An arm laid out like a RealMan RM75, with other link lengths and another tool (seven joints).
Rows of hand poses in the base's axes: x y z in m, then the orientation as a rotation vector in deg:
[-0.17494 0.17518 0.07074 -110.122 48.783 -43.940]
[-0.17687 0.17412 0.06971 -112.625 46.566 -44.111]
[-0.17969 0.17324 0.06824 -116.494 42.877 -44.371]
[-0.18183 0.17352 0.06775 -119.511 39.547 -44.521]
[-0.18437 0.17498 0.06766 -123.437 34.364 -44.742]
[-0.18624 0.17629 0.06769 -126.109 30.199 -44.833]
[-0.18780 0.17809 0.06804 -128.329 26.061 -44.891]
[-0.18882 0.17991 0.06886 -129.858 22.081 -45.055]
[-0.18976 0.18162 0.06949 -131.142 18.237 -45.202]
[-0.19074 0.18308 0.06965 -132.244 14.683 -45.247]
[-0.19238 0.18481 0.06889 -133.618 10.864 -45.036]
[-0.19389 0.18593 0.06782 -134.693 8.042 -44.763]
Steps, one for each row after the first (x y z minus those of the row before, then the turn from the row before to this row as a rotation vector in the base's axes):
[-0.00193 -0.00106 -0.00103 -2.251 0.084 1.684]
[-0.00282 -0.00088 -0.00147 -3.552 0.064 2.713]
[-0.00214 0.00028 -0.00049 -2.832 -0.061 2.389]
[-0.00254 0.00146 -0.00009 -3.859 -0.352 3.597]
[-0.00187 0.00131 0.00003 -2.746 -0.380 2.843]
[-0.00156 0.00180 0.00035 -2.418 -0.491 2.790]
[-0.00102 0.00182 0.00082 -1.901 -0.735 2.640]
[-0.00094 0.00171 0.00063 -1.732 -0.749 2.530]
[-0.00098 0.00146 0.00016 -1.559 -0.648 2.343]
[-0.00164 0.00173 -0.00076 -1.840 -0.456 2.535]
[-0.00151 0.00112 -0.00107 -1.427 -0.236 1.870]

